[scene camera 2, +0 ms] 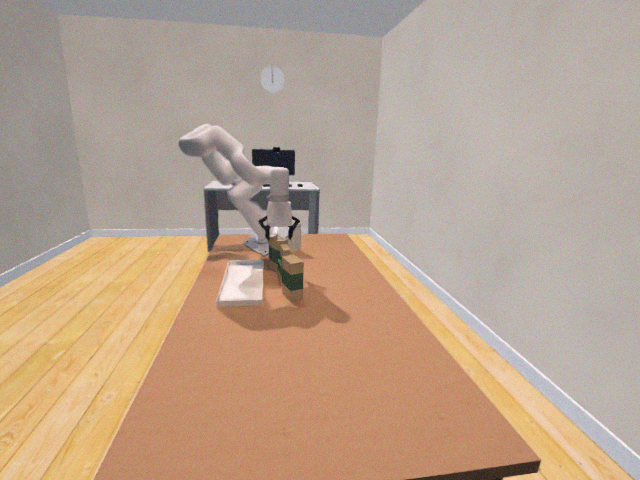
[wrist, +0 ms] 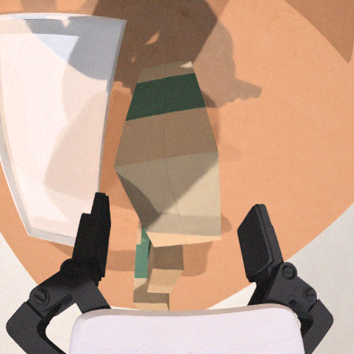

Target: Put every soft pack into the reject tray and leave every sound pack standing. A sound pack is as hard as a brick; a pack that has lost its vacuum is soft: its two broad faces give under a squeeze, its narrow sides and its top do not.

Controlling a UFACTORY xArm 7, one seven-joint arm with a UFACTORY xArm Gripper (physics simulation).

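Frame: origin at the arm's base, x ahead, y left, z up, level; millimetres.
Seen in the pictures: gripper, fingertip midpoint: (scene camera 2: 279, 239).
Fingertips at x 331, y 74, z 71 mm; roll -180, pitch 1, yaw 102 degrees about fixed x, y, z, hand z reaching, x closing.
Offsets run from my fingertips to a thing's middle. Level surfaces: height alone.
Several tan packs with dark green bands stand upright in an uneven row. The front pack {dx +260, dy +48, dz -67 mm} (scene camera 2: 292, 281) (wrist: 172, 135) is nearest the scene camera and large in the wrist view. Behind it, the other packs {dx +1, dy -14, dz -47 mm} (scene camera 2: 276, 254) (wrist: 165, 281) partly hide one another, so I cannot count them surely. My gripper (scene camera 2: 279, 237) (wrist: 180, 213) is open, pointing down at the rear part of the row, with no pack held. The white reject tray {dx +135, dy -132, dz -126 mm} (scene camera 2: 237, 291) (wrist: 30, 125) lies left of the row, with shadows on its floor and no pack in it. Softness cannot be seen.
The brown table {dz -137 mm} (scene camera 2: 310, 387) (wrist: 290, 150) carries the row and the tray. The tray's right rim runs close beside the packs. The robot's base stands behind the row, and a grey desk (scene camera 2: 210, 217) with a dark monitor (scene camera 2: 273, 161) is farther back.
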